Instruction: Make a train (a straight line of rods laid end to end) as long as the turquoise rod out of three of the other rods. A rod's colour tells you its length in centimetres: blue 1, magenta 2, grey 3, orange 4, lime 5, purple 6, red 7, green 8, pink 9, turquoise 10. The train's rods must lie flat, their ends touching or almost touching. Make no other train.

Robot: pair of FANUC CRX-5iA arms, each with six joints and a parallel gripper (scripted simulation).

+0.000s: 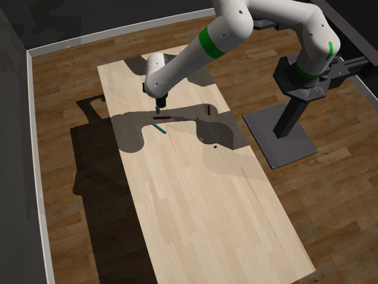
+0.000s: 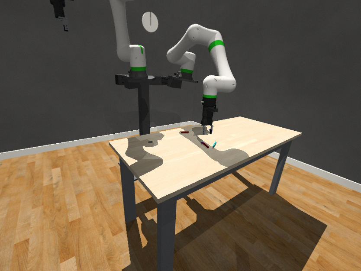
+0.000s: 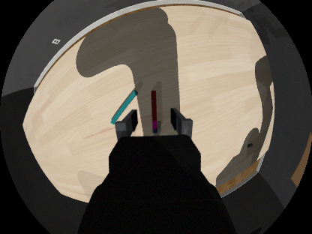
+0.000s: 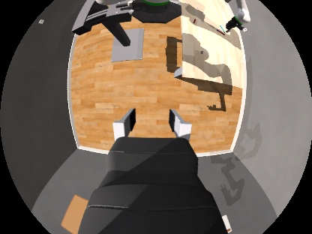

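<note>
The magenta rod lies 4 cm behind my left hand, 1 cm to the left of it and 11 cm below it. Also, from my left hand: turquoise rod (2 cm ahead, 7 cm to the left, 11 cm below); grey rod (25 cm behind, 33 cm to the right, 11 cm below).
</note>
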